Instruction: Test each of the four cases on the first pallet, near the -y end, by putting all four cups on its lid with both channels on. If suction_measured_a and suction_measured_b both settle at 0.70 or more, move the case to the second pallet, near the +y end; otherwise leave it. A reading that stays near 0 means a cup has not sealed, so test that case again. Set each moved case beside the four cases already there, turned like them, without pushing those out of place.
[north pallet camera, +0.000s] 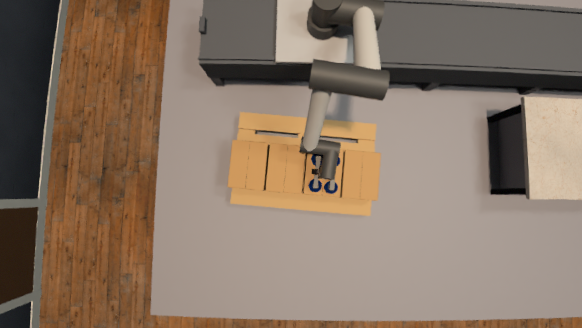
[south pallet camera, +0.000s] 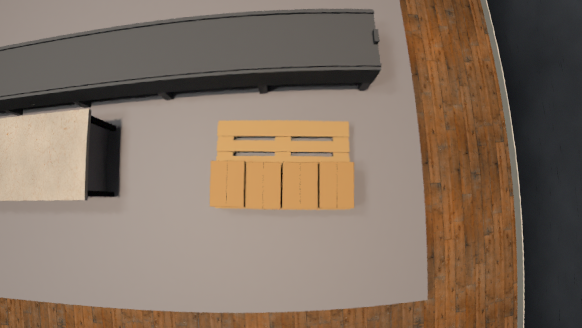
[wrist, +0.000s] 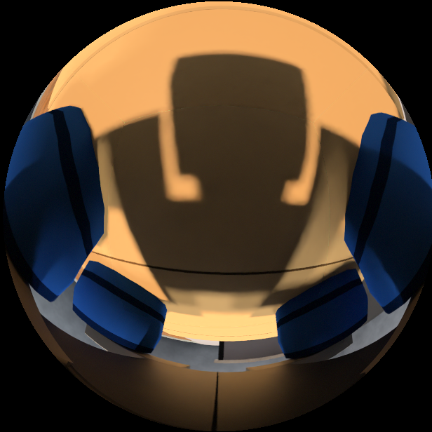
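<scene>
My gripper, a head with blue suction cups, is down on the lid of the third case from the left in the north pallet view. The cups appear to touch the lid; whether they are sealed does not show. Two cases stand left of it and one right of it, in a row on a wooden pallet. In the south pallet view, several cases stand in a row along the lower side of another pallet.
Bare slats show above the case row in the south pallet view. The dark rail runs behind both pallets. A pale-topped table stands between them. The arm reaches from the rail over the pallet in the north pallet view.
</scene>
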